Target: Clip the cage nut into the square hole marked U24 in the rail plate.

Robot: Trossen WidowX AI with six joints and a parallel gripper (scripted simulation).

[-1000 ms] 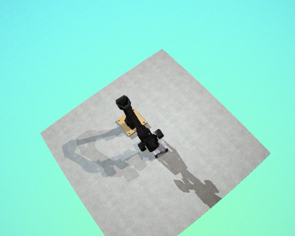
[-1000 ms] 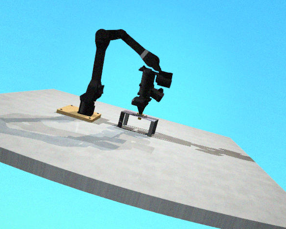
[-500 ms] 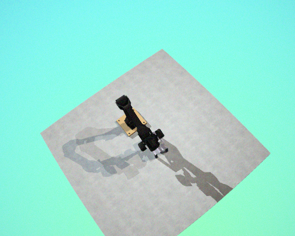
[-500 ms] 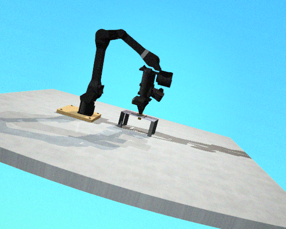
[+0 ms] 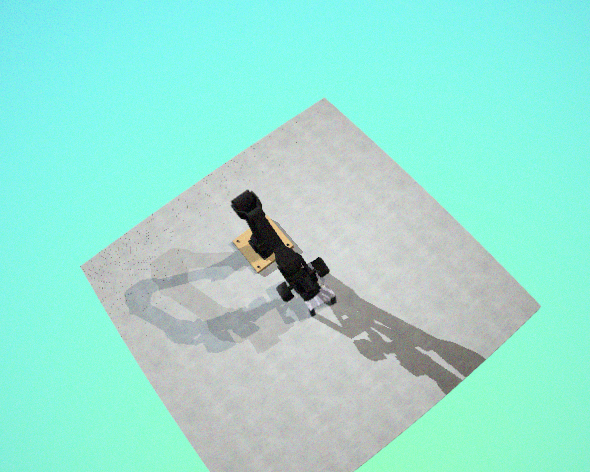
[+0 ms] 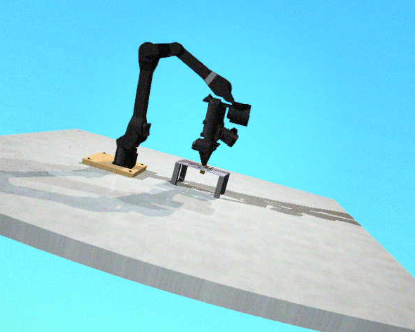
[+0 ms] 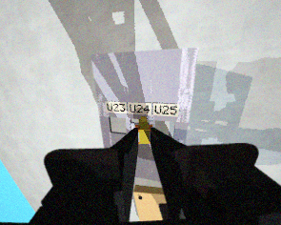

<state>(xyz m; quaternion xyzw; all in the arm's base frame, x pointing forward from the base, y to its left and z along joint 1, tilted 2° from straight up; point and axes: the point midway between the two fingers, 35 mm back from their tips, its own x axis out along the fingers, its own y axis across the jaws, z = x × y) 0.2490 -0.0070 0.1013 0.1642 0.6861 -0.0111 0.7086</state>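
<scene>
Now: gripper tip 1 cm above the cage nut.
</scene>
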